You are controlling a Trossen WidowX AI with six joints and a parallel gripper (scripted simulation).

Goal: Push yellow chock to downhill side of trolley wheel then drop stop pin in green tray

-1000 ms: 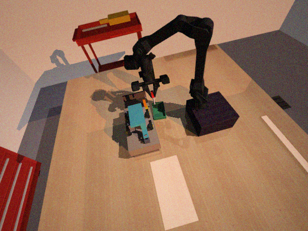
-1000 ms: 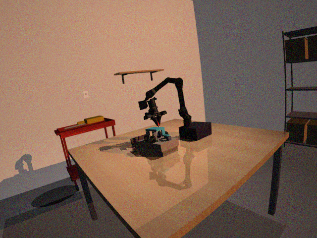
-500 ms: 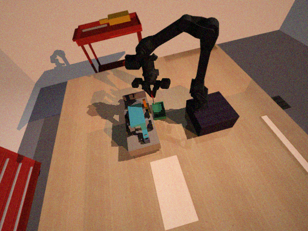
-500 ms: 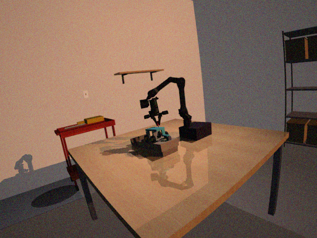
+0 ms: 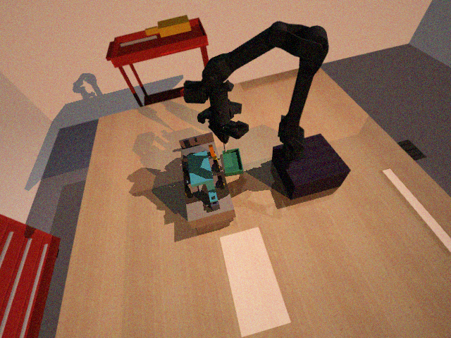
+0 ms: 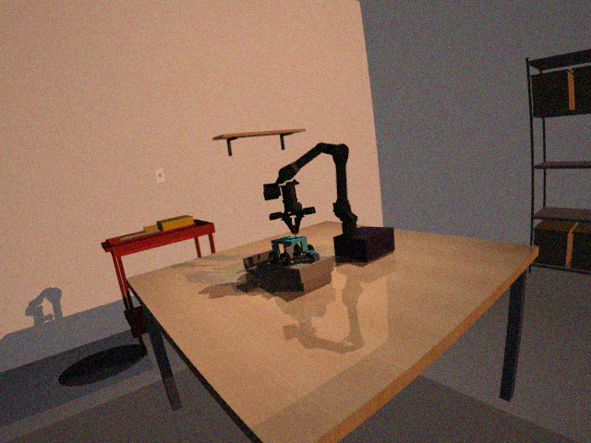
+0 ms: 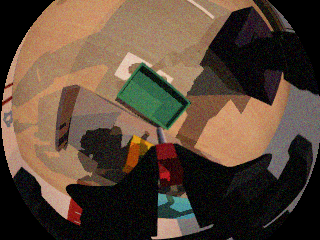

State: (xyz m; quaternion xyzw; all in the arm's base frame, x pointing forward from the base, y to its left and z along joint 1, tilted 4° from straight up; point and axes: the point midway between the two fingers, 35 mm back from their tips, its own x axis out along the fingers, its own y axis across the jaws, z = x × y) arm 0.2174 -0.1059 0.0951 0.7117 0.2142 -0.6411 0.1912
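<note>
My gripper tip is 20 mm past the green tray and 140 mm above it. The rest, counted from my gripper tip: trolley: 110 mm ahead, 90 mm to the left, 30 mm below; red-headed stop pin: right at my gripper tip; yellow chock: 50 mm ahead, 10 mm to the left, 50 mm below.
</note>
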